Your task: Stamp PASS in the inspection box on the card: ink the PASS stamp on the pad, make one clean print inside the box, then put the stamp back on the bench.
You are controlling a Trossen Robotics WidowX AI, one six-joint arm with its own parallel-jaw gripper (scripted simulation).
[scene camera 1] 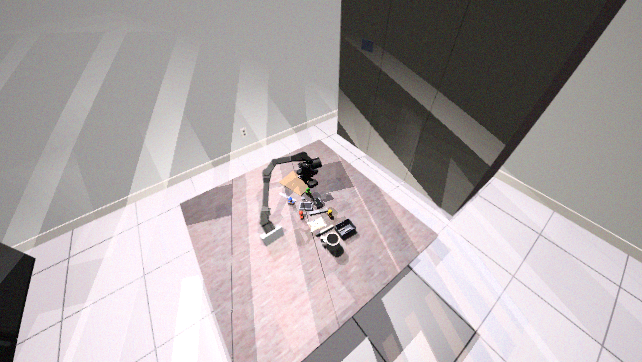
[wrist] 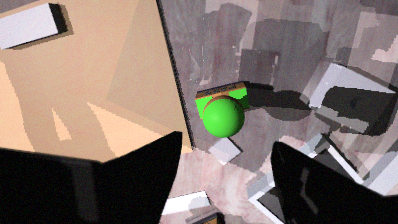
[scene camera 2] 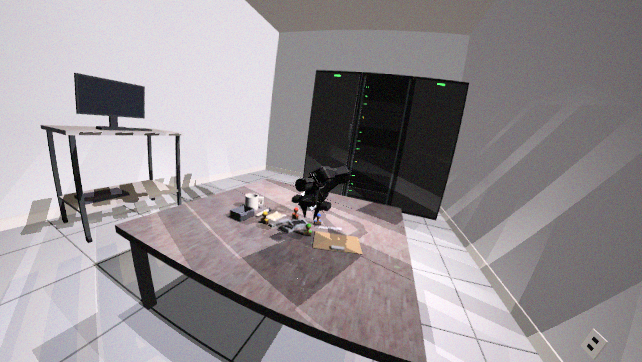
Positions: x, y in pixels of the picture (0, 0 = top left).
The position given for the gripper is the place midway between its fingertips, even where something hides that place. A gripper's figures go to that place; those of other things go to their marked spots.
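A tan sheet (wrist: 95, 87) is 0.23 m from the lens; a PASS stamp (wrist: 222, 108) is 0.14 m from the lens. The spots on the sheet and the stamp are 0.13 m apart. The gripper (wrist: 226, 145) is 0.12 m from the lens.
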